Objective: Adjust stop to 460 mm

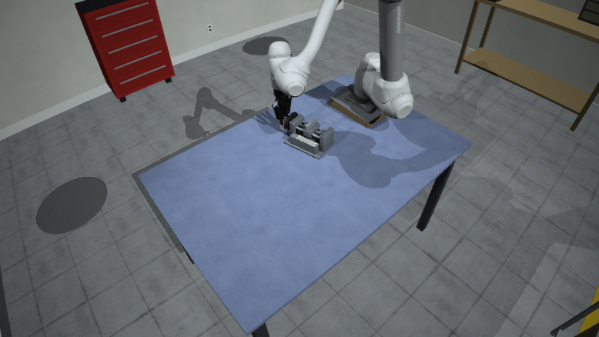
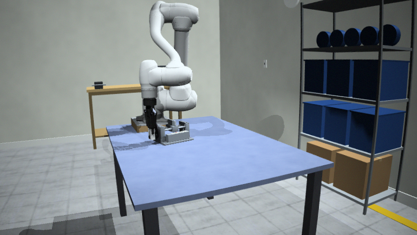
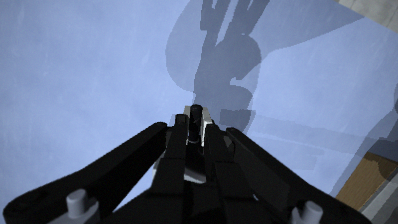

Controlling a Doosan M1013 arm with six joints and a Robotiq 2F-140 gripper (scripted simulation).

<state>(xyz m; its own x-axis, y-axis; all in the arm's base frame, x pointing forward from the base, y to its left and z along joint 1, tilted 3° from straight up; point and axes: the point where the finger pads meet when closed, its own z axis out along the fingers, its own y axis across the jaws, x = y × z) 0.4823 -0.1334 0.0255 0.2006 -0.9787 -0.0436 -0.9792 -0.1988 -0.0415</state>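
Now: the grey stop block 40 mm behind my hand, 140 mm to the left of it and 20 mm above it. Round my hand: black handwheel: 10 mm behind, 20 mm to the left, 10 mm below.
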